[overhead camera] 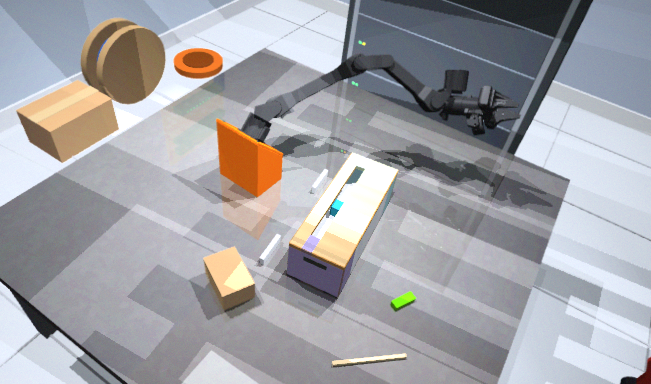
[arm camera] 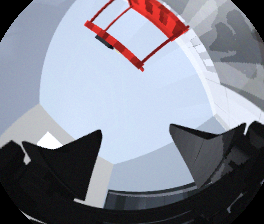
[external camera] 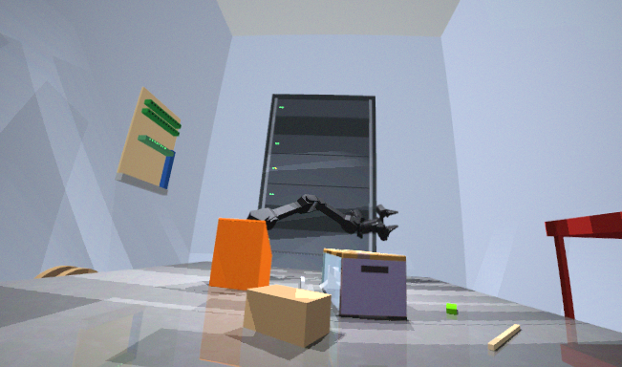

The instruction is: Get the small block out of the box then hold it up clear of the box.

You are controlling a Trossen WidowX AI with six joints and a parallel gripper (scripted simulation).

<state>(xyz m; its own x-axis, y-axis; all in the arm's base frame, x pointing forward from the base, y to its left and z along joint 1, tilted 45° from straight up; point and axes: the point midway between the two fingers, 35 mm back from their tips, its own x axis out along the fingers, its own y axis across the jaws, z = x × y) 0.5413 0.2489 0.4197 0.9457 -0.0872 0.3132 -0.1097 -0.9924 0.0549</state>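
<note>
The long box lies 49 cm to the right of my gripper tip, 26 cm behind it and 23 cm below it. Also, from my gripper tip: teal block: 48 cm to the right, 25 cm behind, 21 cm below; then wooden stick: 74 cm to the right, 29 cm below, 4 cm ahead.
</note>
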